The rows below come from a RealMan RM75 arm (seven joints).
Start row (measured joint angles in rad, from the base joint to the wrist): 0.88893, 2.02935, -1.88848, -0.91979, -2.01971, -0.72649, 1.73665
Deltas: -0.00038, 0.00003, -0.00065, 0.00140, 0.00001, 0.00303, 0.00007; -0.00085, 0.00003, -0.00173, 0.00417, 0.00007, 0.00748, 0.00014; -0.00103, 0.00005, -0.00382, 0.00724, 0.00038, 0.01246, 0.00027; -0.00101, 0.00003, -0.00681, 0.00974, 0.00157, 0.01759, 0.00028; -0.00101, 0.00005, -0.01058, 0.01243, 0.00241, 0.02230, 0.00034; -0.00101, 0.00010, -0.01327, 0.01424, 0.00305, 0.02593, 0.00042; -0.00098, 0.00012, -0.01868, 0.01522, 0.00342, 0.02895, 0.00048; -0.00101, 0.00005, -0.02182, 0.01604, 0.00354, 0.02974, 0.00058; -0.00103, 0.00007, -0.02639, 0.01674, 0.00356, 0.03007, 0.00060; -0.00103, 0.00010, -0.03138, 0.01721, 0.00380, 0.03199, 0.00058; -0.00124, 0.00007, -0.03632, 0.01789, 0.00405, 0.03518, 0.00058; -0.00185, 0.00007, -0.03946, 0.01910, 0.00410, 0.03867, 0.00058; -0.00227, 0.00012, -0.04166, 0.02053, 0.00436, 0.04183, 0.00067; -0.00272, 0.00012, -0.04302, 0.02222, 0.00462, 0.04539, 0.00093; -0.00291, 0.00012, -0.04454, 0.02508, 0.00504, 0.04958, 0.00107; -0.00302, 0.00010, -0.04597, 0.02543, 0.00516, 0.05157, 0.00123; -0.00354, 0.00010, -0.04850, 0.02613, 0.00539, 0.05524, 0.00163; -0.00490, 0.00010, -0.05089, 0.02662, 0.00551, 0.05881, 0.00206; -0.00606, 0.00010, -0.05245, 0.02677, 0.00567, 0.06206, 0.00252; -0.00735, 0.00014, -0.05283, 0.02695, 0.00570, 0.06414, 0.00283
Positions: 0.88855, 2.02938, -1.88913, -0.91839, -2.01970, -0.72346, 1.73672; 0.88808, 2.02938, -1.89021, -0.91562, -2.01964, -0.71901, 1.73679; 0.88790, 2.02940, -1.89230, -0.91255, -2.01933, -0.71403, 1.73692; 0.88792, 2.02938, -1.89529, -0.91005, -2.01814, -0.70890, 1.73693; 0.88792, 2.02940, -1.89906, -0.90736, -2.01730, -0.70419, 1.73699; 0.88792, 2.02945, -1.90175, -0.90555, -2.01666, -0.70056, 1.73707; 0.88795, 2.02947, -1.90716, -0.90457, -2.01629, -0.69754, 1.73713; 0.88792, 2.02940, -1.91030, -0.90375, -2.01617, -0.69675, 1.73723; 0.88790, 2.02942, -1.91487, -0.90305, -2.01615, -0.69642, 1.73725; 0.88790, 2.02945, -1.91986, -0.90258, -2.01591, -0.69450, 1.73723; 0.88769, 2.02942, -1.92480, -0.90190, -2.01566, -0.69131, 1.73723; 0.88708, 2.02942, -1.92794, -0.90069, -2.01561, -0.68782, 1.73723; 0.88666, 2.02947, -1.93014, -0.89926, -2.01535, -0.68466, 1.73732; 0.88621, 2.02947, -1.93150, -0.89757, -2.01509, -0.68110, 1.73758; 0.88602, 2.02947, -1.93302, -0.89471, -2.01467, -0.67691, 1.73772; 0.88591, 2.02945, -1.93445, -0.89436, -2.01455, -0.67492, 1.73788; 0.88539, 2.02945, -1.93698, -0.89366, -2.01432, -0.67125, 1.73828; 0.88403, 2.02945, -1.93937, -0.89317, -2.01420, -0.66768, 1.73871; 0.88287, 2.02945, -1.94093, -0.89302, -2.01404, -0.66443, 1.73917; 0.88158, 2.02949, -1.94131, -0.89284, -2.01401, -0.66235, 1.73948
